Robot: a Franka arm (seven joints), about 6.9 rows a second.
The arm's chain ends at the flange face. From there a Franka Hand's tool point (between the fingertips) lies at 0.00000 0.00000 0.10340 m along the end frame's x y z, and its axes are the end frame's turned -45 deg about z.
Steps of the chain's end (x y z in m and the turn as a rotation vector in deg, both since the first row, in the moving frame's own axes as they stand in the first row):
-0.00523 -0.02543 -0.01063 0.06 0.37 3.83
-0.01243 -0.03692 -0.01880 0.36 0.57 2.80
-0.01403 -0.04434 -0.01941 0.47 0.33 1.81
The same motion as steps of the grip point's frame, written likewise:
0.01482 -0.02127 -0.01063 -0.22 0.30 3.83
0.01850 -0.03460 -0.01881 -0.15 0.66 2.80
0.02246 -0.04144 -0.01942 0.10 0.57 1.81

